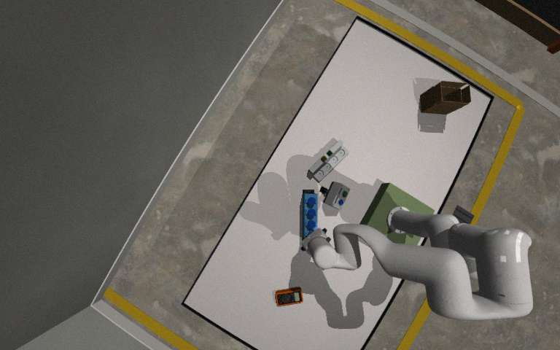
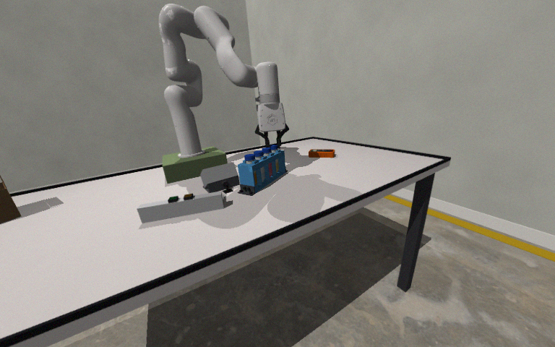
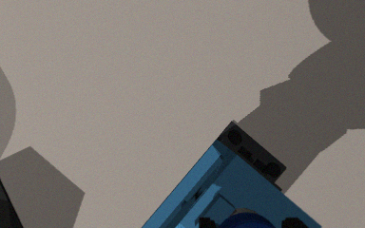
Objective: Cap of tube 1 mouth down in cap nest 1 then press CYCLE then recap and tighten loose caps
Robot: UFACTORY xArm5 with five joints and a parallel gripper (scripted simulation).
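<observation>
Right now my hand is 10 mm above the blue cap. Round my hand: green key (40 mm behind, 250 mm to the right, 60 mm below); then grey key housing (30 mm behind, 230 mm to the right, 80 mm below); then blue key (50 mm behind, 210 mm to the right, 60 mm below).
</observation>
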